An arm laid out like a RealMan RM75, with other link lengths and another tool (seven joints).
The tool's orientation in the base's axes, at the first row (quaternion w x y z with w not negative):
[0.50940, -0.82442, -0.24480, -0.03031]
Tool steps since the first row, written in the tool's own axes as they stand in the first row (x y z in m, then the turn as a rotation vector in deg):
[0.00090, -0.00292, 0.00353, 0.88, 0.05, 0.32]
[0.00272, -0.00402, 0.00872, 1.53, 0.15, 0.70]
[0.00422, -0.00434, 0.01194, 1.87, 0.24, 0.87]
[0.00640, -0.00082, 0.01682, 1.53, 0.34, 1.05]
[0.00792, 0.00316, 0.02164, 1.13, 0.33, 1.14]
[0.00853, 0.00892, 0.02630, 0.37, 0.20, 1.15]
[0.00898, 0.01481, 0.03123, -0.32, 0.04, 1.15]
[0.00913, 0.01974, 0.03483, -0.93, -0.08, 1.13]
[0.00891, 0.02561, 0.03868, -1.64, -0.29, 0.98]
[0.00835, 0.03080, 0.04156, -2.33, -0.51, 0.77]
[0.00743, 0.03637, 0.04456, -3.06, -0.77, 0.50]
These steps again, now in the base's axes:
[-0.00118, 0.00441, 0.00099, 0.73, 0.58, 0.07]
[-0.00110, 0.00992, -0.00005, 1.27, 1.11, 0.00]
[-0.00056, 0.01335, -0.00088, 1.57, 1.35, -0.06]
[0.00191, 0.01706, -0.00547, 1.28, 1.35, -0.33]
[0.00401, 0.02031, -0.01061, 0.91, 1.28, -0.48]
[0.00612, 0.02244, -0.01741, 0.18, 1.05, -0.61]
[0.00809, 0.02469, -0.02450, -0.49, 0.85, -0.68]
[0.00965, 0.02604, -0.03024, -1.08, 0.65, -0.75]
[0.01124, 0.02713, -0.03700, -1.76, 0.33, -0.72]
[0.01243, 0.02751, -0.04283, -2.42, -0.03, -0.65]
[0.01344, 0.02772, -0.04914, -3.12, -0.44, -0.52]

